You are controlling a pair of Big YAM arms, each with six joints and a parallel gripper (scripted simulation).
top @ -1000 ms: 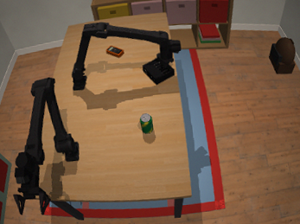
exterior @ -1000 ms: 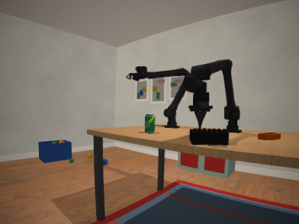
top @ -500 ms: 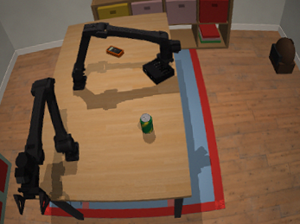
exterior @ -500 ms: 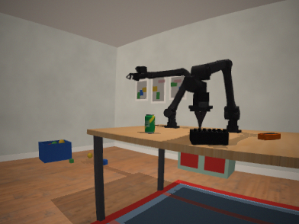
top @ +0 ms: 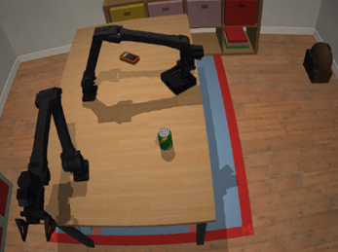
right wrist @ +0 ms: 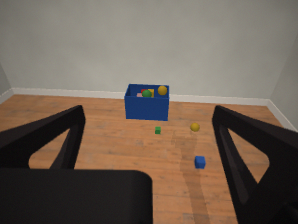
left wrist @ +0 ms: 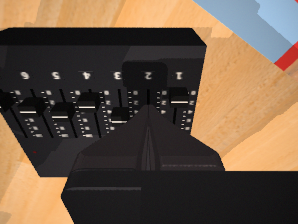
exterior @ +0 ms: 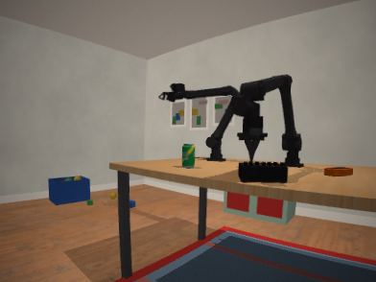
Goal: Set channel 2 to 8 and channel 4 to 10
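Now: left hand 10 mm to the left of the channel 2 knob, 10 mm past it and 10 mm above it. From my left hand the other things lie so: channel 3 knob: 20 mm behind, 10 mm to the left, 10 mm below; then channel 4 cap: 40 mm to the left, 20 mm behind, 10 mm below.
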